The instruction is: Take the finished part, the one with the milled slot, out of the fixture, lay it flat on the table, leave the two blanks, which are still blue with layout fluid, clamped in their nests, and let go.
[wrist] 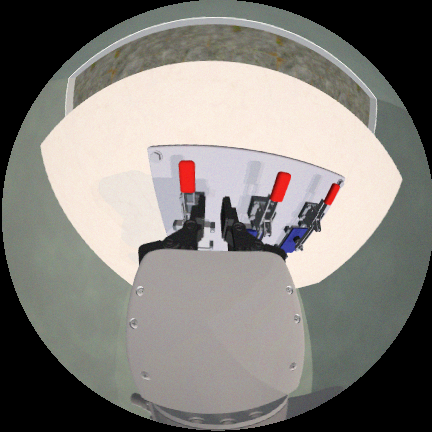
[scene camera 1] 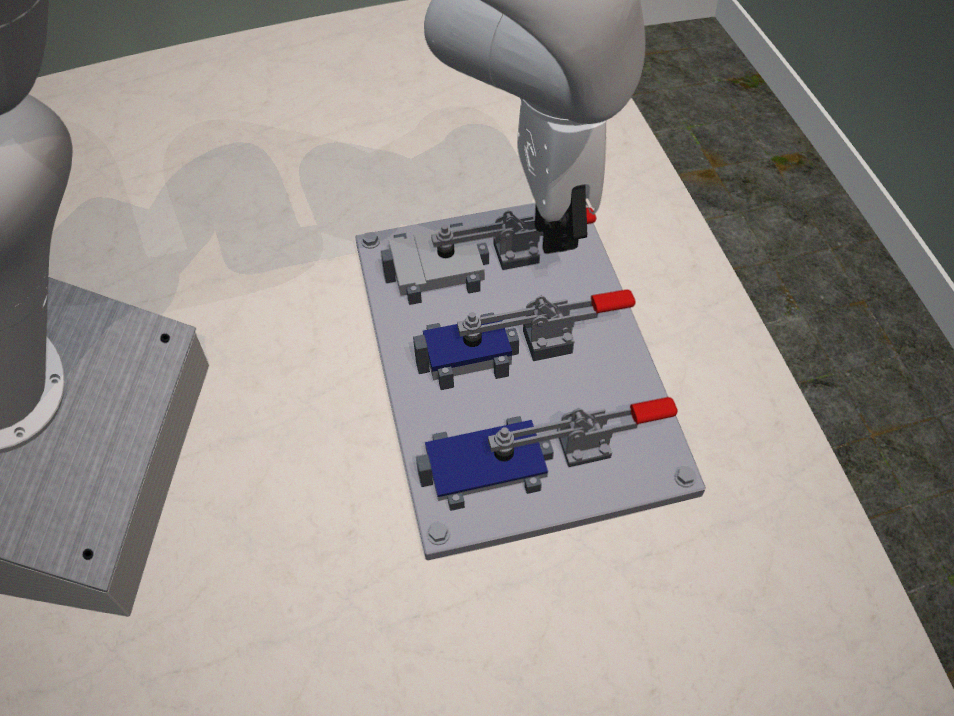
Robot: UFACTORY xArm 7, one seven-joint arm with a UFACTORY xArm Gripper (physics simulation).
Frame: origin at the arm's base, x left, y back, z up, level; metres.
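Seen in the pictures: gripper, fingertip midpoint: (wrist: 212,205) (scene camera 1: 555,238).
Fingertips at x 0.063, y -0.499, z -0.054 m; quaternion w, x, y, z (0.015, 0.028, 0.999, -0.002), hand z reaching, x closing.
Observation:
Offsets run from my fingertips to a thing's top centre. Level surfaces: height alone.
The grey finished part {dx +0.036, dy +0.105, dz -0.027 m} (scene camera 1: 454,271) sits in the back nest, a slot line across it. The black tip of its toggle clamp (scene camera 1: 481,231) rests on it. That clamp's red handle {dx +0.032, dy -0.005, dz +0.008 m} (scene camera 1: 591,216) (wrist: 187,176) is partly hidden behind my gripper in the scene view. My gripper (scene camera 1: 566,233) (wrist: 212,205) is open by a narrow gap, empty, low beside the clamp's handle side. In the wrist view the left finger stands in front of the clamp, below the handle. The middle blue blank {dx -0.074, dy +0.105, dz -0.022 m} (scene camera 1: 454,355) (wrist: 253,233) and the front blue blank (scene camera 1: 466,463) (wrist: 294,239) sit clamped in their nests.
The grey fixture plate {dx -0.076, dy +0.062, dz -0.048 m} (scene camera 1: 539,393) (wrist: 215,162) carries all three nests. The middle red handle {dx -0.079, dy -0.025, dz -0.001 m} (scene camera 1: 613,299) (wrist: 281,187) and front red handle {dx -0.189, dy -0.021, dz -0.011 m} (scene camera 1: 654,409) (wrist: 332,194) stick out toward the plate's right edge. The pale table {dz -0.063 m} (scene camera 1: 292,462) (wrist: 210,105) surrounds the plate. The robot's base block (scene camera 1: 115,431) stands left.

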